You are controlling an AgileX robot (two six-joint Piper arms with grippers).
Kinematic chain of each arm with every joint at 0, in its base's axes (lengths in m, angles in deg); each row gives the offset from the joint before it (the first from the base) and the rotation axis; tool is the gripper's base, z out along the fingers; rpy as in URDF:
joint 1: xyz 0 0 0.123 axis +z
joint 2: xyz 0 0 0 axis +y
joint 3: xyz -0.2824 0 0.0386 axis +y
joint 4: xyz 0.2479 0 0.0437 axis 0.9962 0 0.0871
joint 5: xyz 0 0 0 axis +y
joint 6: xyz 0.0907 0 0.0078 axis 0.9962 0 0.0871
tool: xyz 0 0 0 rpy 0 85 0
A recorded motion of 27 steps. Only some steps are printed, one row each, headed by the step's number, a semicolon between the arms.
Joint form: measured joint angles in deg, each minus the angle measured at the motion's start. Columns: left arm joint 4, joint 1, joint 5, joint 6, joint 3, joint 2; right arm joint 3, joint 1, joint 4, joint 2, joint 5, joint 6.
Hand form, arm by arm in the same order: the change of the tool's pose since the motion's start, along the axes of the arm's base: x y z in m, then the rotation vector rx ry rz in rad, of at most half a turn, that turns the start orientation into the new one. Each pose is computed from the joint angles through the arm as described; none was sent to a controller.
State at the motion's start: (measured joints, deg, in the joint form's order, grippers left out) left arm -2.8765 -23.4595 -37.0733 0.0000 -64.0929 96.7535; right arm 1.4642 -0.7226 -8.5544 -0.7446 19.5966 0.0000
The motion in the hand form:
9: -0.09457 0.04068 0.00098 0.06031 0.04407 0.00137; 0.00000 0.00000 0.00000 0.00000 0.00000 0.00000
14: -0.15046 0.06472 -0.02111 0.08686 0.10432 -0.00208; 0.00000 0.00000 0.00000 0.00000 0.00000 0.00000
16: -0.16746 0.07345 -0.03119 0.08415 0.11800 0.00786; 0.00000 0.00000 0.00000 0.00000 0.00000 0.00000
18: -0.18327 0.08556 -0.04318 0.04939 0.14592 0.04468; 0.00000 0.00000 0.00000 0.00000 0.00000 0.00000
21: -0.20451 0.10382 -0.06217 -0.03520 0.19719 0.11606; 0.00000 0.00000 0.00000 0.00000 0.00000 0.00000
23: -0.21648 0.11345 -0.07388 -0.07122 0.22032 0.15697; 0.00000 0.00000 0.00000 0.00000 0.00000 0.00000
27: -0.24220 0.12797 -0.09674 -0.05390 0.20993 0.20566; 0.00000 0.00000 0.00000 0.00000 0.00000 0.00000
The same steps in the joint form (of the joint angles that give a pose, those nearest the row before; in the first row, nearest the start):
9: 0.12 0.00 3.48 2.16 21.12 -20.96; 0.00 0.00 0.00 0.00 0.00 0.00
14: 0.12 0.00 6.60 2.24 34.18 -33.37; 0.00 0.00 0.00 0.00 0.00 0.00
16: -0.88 0.12 6.70 2.71 38.61 -37.27; 0.00 0.00 0.00 0.00 0.00 0.00
18: -4.16 0.79 6.70 3.27 43.22 -41.25; 0.00 0.00 0.00 0.00 0.00 0.00
21: -10.75 2.00 6.70 3.70 49.65 -46.90; 0.00 0.00 0.00 0.00 0.00 0.00
23: -14.42 2.66 6.70 4.64 53.26 -50.15; 0.00 0.00 0.00 0.00 0.00 0.00
27: -18.76 3.04 5.99 9.71 60.61 -57.60; 0.00 0.00 0.00 0.00 0.00 0.00

